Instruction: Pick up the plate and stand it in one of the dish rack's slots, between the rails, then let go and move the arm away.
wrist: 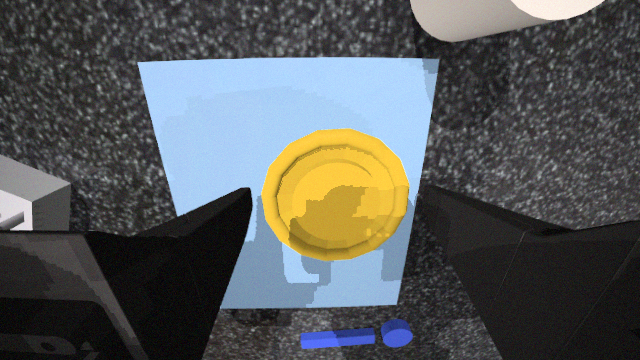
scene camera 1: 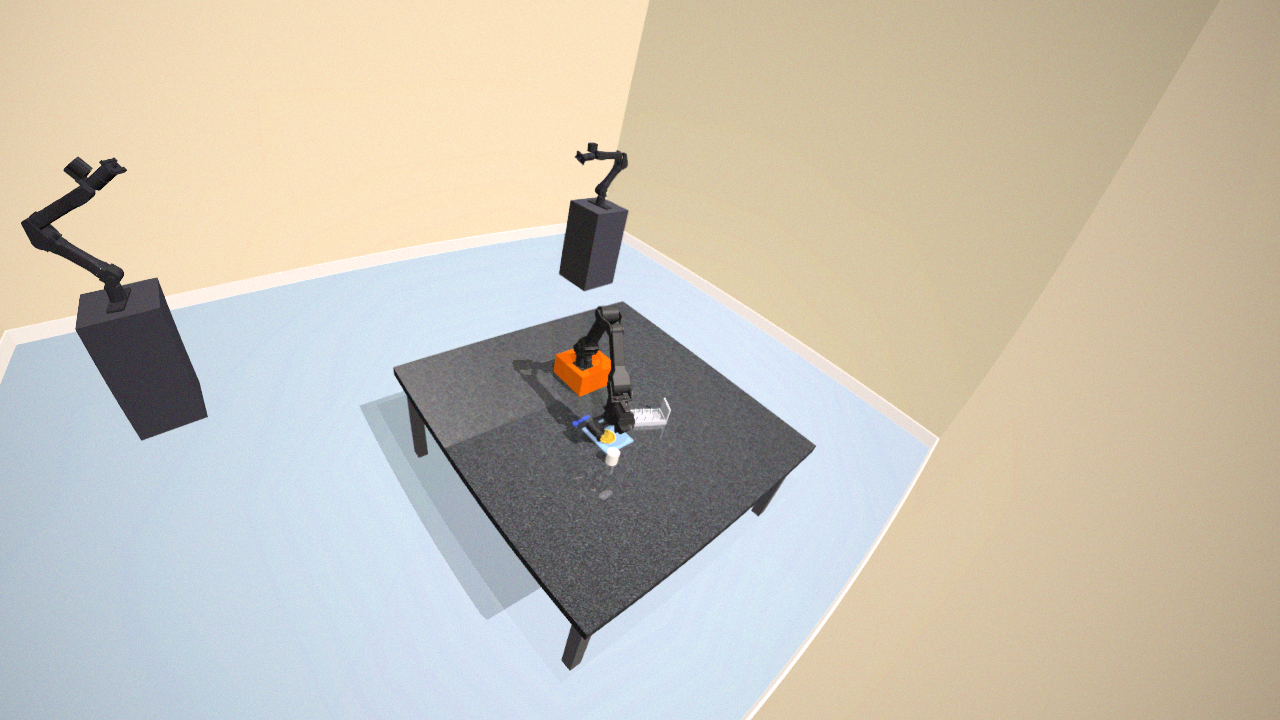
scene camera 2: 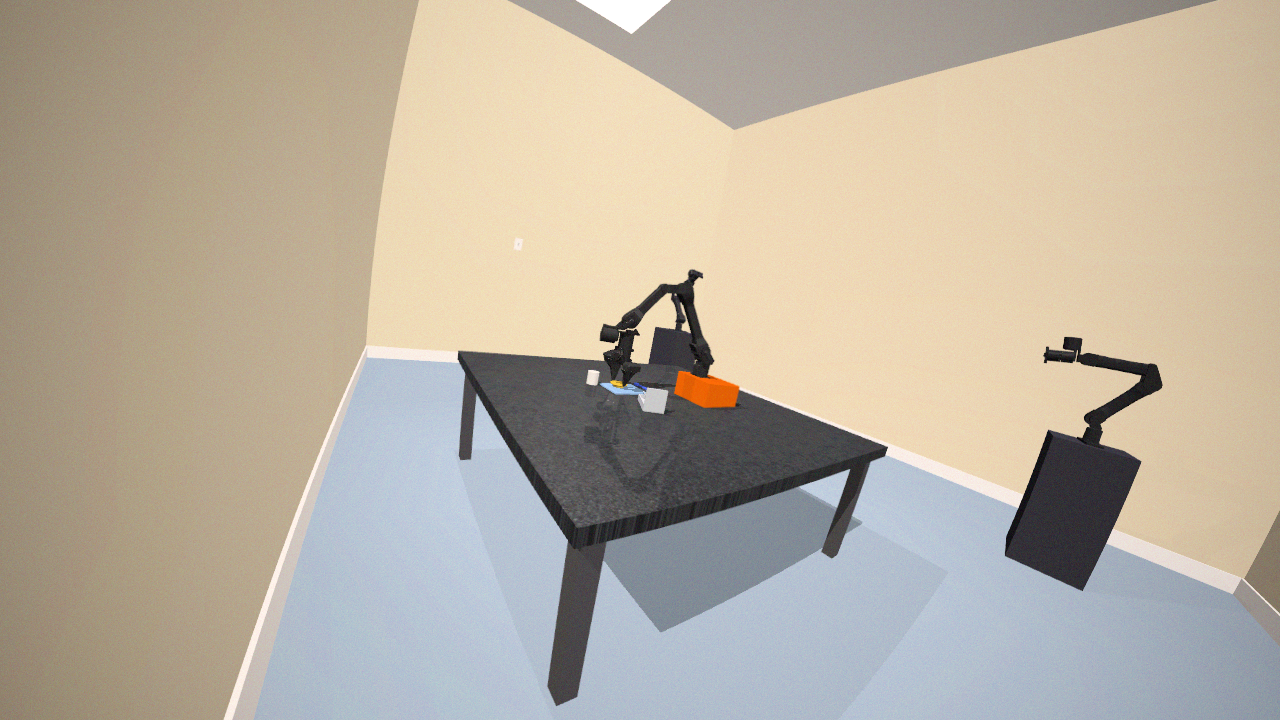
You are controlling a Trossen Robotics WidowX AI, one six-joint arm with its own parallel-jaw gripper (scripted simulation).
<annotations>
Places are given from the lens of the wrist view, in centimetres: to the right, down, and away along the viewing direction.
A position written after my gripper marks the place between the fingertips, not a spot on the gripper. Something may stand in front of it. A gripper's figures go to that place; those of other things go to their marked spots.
my gripper [wrist: 338,195]: 1, 1, 11
yellow plate [wrist: 334,194]: 1, 1, 11
</annotations>
